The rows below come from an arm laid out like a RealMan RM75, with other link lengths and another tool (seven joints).
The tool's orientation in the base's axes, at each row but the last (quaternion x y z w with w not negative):
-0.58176, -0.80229, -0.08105, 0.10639
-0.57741, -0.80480, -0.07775, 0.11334
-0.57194, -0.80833, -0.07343, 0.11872
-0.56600, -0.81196, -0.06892, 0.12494
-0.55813, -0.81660, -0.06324, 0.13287
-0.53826, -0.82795, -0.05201, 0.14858
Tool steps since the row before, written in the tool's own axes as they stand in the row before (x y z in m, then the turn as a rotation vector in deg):
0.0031, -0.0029, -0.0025, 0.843, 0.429, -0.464
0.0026, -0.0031, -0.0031, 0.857, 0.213, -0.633
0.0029, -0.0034, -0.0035, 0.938, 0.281, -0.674
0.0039, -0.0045, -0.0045, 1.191, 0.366, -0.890
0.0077, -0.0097, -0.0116, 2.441, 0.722, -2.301
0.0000, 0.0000, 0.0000, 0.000, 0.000, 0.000
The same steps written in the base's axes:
-0.0035, 0.0013, 0.0032, 0.190, 0.788, 0.673
-0.0034, 0.0006, 0.0037, -0.003, 0.688, 0.841
-0.0037, 0.0006, 0.0042, 0.040, 0.774, 0.902
-0.0049, 0.0008, 0.0055, 0.063, 0.977, 1.178
-0.0099, 0.0004, 0.0137, 0.173, 1.872, 2.871
0.0000, 0.0000, 0.0000, 0.000, 0.000, 0.000

